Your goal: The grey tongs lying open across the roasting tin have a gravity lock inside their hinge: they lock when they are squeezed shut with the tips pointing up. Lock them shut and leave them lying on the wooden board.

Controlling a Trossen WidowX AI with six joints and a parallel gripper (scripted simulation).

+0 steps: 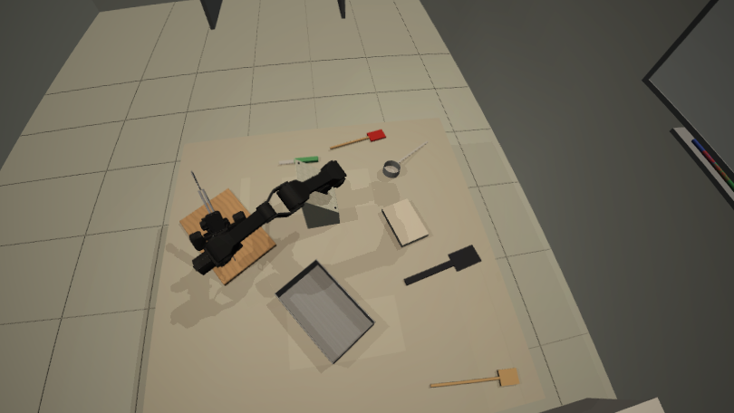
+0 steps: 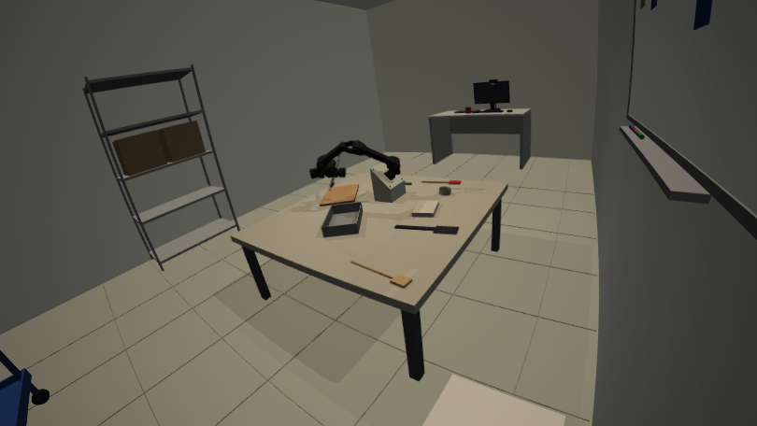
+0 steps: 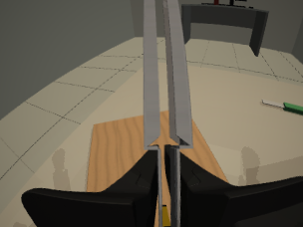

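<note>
My gripper tip is 30 mm past the wooden board, 20 mm to the left of it and 160 mm above it. Also, from my gripper tip: roasting tin (360 mm ahead, 310 mm to the left, 140 mm below); then block (90 mm ahead, 690 mm to the left, 150 mm below); then green-handled tool (330 mm behind, 300 mm to the left, 160 mm below).
</note>
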